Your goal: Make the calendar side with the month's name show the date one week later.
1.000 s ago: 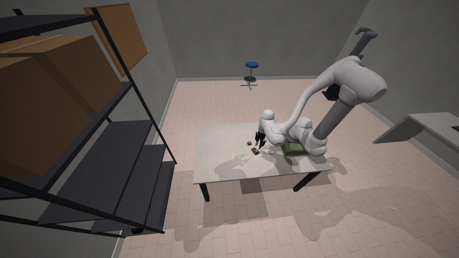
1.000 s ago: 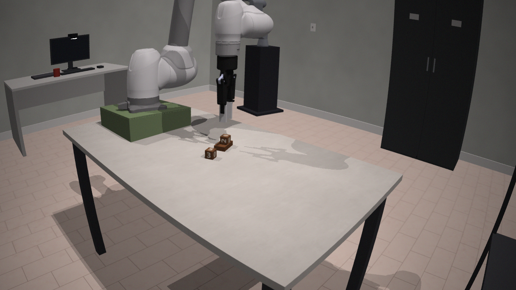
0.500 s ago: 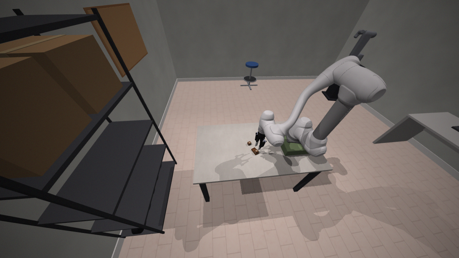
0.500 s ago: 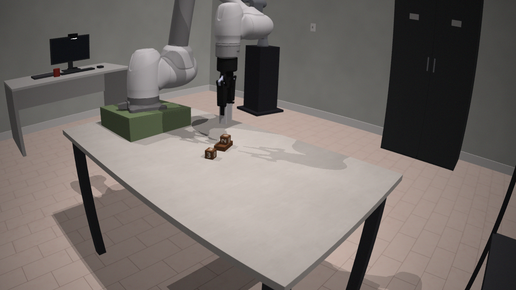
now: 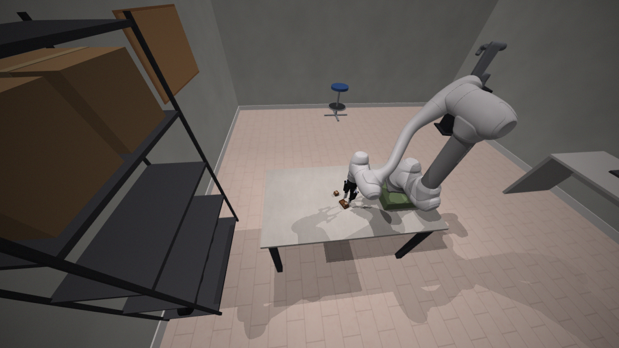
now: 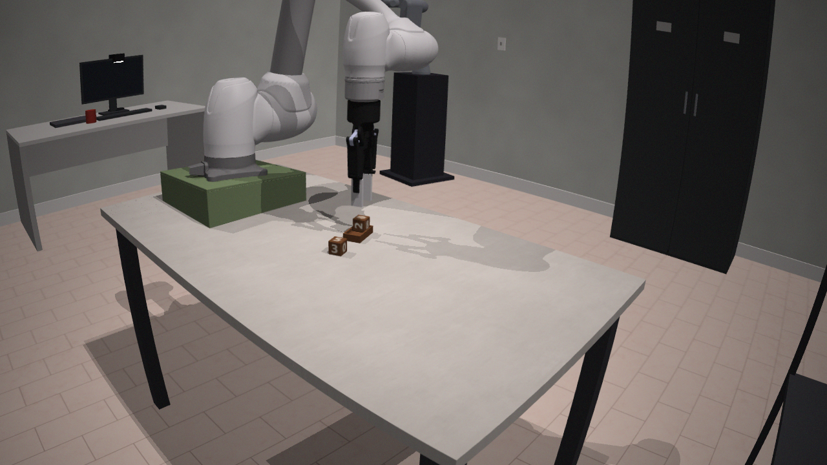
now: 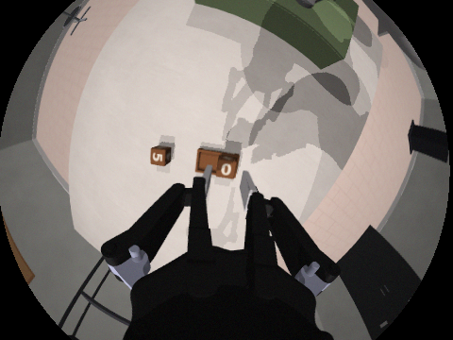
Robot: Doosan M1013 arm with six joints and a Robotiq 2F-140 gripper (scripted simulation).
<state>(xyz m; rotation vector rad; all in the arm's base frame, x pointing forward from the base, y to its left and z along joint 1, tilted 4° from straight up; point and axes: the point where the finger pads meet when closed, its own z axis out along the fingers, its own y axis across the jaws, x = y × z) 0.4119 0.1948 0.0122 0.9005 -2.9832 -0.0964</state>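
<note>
Right now the brown tray is 10 mm ahead of my hand, 20 mm to the right of it and 100 mm below it. From my hand the other things lie so: brown cube 70 mm ahead, 110 mm to the right, 90 mm below.
</note>
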